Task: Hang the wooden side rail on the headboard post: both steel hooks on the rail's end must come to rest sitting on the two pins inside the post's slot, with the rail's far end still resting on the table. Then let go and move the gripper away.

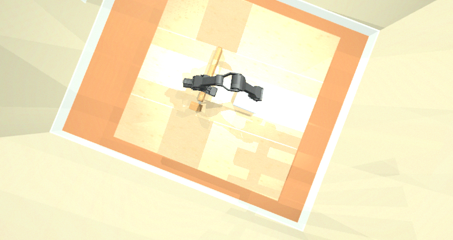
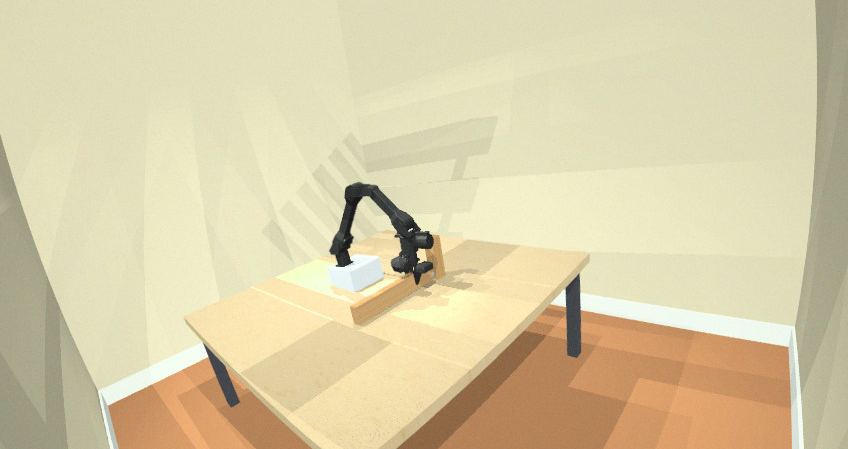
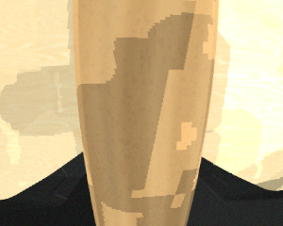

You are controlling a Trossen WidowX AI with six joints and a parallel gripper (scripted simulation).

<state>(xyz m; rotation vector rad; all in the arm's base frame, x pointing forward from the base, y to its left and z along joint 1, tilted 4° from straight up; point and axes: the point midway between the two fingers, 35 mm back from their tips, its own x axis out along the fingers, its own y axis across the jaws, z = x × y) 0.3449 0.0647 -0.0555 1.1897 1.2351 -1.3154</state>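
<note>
Now: gripper tip 1 cm short of the headboard post, 13 cm to the right of it and 5 cm below it.
</note>
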